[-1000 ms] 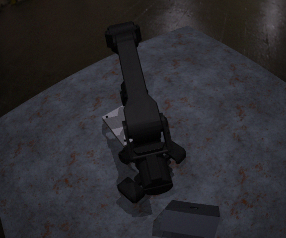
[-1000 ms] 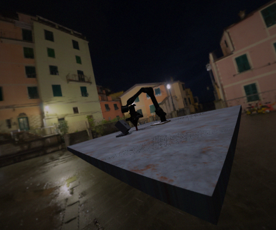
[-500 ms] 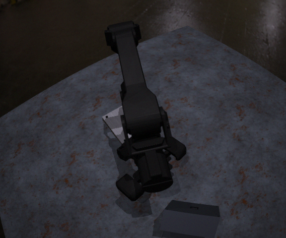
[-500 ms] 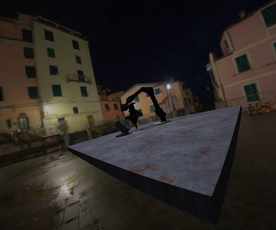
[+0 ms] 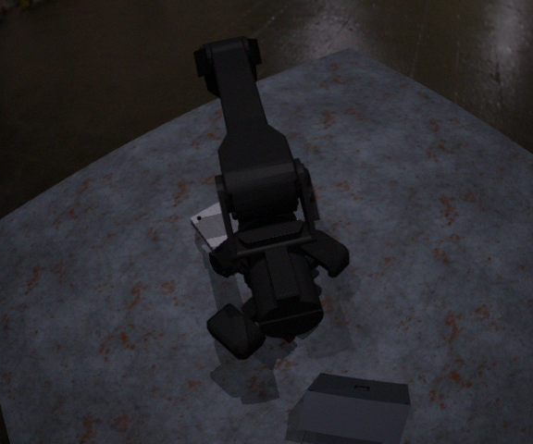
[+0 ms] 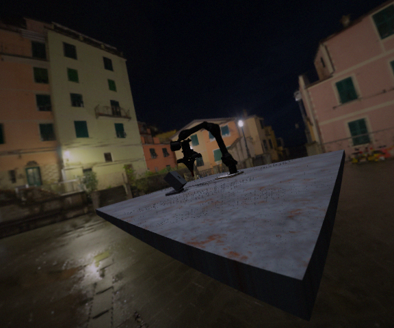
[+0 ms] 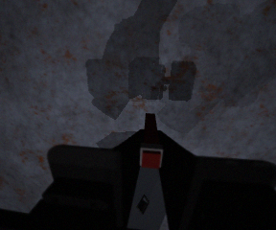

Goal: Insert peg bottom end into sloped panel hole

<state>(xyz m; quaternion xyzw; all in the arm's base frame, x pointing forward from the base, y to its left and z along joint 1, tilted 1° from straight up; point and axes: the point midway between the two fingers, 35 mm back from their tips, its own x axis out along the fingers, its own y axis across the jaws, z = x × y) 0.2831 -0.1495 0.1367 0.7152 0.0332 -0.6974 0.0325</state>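
Right now the grey sloped panel is 150 mm ahead of my gripper tip, 10 mm to the right of it and 40 mm below it. Round my gripper tip: red square-sided peg (20 mm above).
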